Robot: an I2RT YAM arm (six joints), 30 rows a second.
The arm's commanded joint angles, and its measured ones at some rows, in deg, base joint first. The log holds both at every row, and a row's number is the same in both.
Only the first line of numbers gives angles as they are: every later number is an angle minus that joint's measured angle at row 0.
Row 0, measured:
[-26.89, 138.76, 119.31, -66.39, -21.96, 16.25]
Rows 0 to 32, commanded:
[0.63, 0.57, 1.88, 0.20, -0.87, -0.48]
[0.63, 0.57, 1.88, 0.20, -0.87, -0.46]
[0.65, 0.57, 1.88, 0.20, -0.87, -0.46]
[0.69, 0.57, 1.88, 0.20, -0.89, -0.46]
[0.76, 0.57, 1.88, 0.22, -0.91, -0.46]
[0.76, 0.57, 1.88, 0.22, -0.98, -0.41]
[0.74, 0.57, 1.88, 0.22, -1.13, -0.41]
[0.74, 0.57, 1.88, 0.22, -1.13, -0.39]
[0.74, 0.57, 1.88, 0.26, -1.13, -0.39]
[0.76, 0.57, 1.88, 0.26, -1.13, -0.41]
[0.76, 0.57, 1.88, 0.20, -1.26, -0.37]
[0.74, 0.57, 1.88, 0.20, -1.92, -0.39]
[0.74, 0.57, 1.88, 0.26, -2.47, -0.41]
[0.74, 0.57, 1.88, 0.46, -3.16, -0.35]
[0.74, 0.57, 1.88, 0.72, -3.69, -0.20]
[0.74, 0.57, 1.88, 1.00, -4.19, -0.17]
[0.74, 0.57, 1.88, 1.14, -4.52, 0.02]
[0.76, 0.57, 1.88, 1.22, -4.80, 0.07]
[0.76, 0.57, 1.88, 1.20, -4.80, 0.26]
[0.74, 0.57, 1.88, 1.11, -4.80, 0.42]
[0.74, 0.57, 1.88, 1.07, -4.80, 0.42]
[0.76, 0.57, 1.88, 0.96, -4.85, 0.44]
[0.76, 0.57, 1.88, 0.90, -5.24, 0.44]
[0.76, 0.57, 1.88, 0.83, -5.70, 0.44]
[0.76, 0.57, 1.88, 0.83, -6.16, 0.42]
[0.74, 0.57, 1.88, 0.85, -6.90, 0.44]
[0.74, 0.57, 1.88, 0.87, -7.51, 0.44]
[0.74, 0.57, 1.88, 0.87, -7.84, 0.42]
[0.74, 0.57, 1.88, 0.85, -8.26, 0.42]
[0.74, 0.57, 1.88, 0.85, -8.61, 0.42]
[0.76, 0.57, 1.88, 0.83, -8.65, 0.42]
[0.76, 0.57, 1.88, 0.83, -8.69, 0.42]
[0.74, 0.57, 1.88, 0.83, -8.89, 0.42]
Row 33, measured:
[-0.44, 0.39, 0.21, 0.66, -1.83, 0.04]
